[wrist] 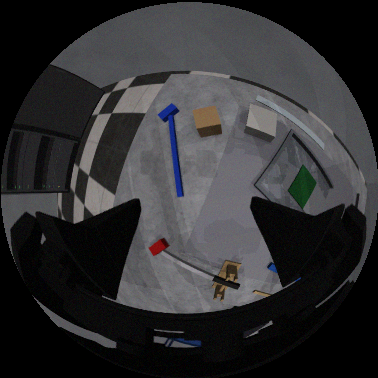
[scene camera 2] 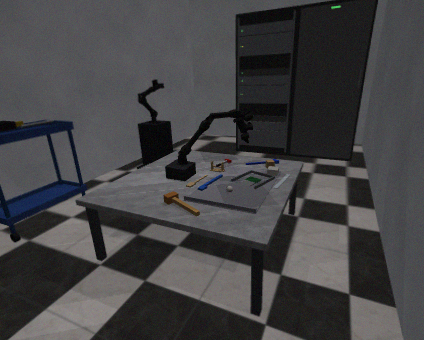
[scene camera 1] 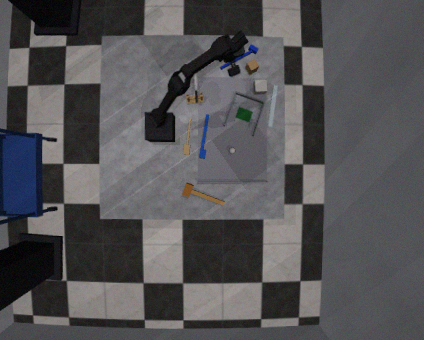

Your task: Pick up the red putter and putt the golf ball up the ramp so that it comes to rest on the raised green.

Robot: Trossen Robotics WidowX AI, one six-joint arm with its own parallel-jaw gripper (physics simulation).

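Frame: origin at the arm's base, x ahead, y left, z up, level; centimetres.
Where they show: gripper, between the fingertips: [wrist: 197, 203] [scene camera 2: 247, 140]; arm's base, origin of its link: [scene camera 2: 182, 163] [scene camera 1: 159, 122].
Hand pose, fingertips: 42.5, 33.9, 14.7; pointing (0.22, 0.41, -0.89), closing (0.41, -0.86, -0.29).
Things, the pixels of their top centre, and the offset from my fingertips, as dx, dy, dz. "pt": a spot on its surface instead. Level surfaces: height alone.
- red putter, a spot on its surface: [wrist: 158, 246] [scene camera 2: 228, 159] pt -21.0, +7.9, -21.8
- white golf ball, centre of its top: [scene camera 1: 232, 150] [scene camera 2: 229, 186] +5.5, -48.9, -20.0
- grey ramp board, height of its surface: dz -24.3
- tan block, centre of its top: [wrist: 205, 115] [scene camera 1: 253, 64] +16.6, +9.3, -18.6
- white block, centre of its top: [wrist: 262, 118] [scene camera 1: 261, 85] [scene camera 2: 273, 168] +22.9, -4.0, -19.8
- second blue mallet, centre of its top: [scene camera 1: 205, 136] [scene camera 2: 212, 181] -12.8, -40.0, -22.8
- orange mallet, centre of its top: [scene camera 2: 182, 199] [scene camera 1: 204, 196] -11.7, -80.6, -19.3
The red putter [wrist: 158, 246] [scene camera 2: 228, 160] lies with its red head on the table and its black grip end on a small wooden stand [scene camera 1: 190, 99] [scene camera 2: 217, 167]; in scene camera 1 the arm hides its head. My gripper [scene camera 1: 238, 54] [scene camera 2: 246, 131] [wrist: 197, 203] is open and empty, high above the table's far part, beyond the putter head. The white golf ball [scene camera 1: 232, 150] [scene camera 2: 230, 189] rests on the grey ramp board [scene camera 1: 252, 167] [scene camera 2: 215, 198]. The green [scene camera 1: 244, 114] [scene camera 2: 253, 179] [wrist: 302, 186] lies inside a dark three-sided border. The ball does not show in the wrist view.
A blue mallet [scene camera 1: 254, 49] [wrist: 175, 155], a tan block [scene camera 1: 252, 66] [wrist: 207, 120] and a white block [scene camera 1: 260, 86] [wrist: 261, 121] lie far off. A second blue mallet [scene camera 1: 204, 137] lies along the board, beside a thin tan one [scene camera 1: 187, 149]. An orange mallet [scene camera 1: 188, 190] [scene camera 2: 171, 198] lies near the front.
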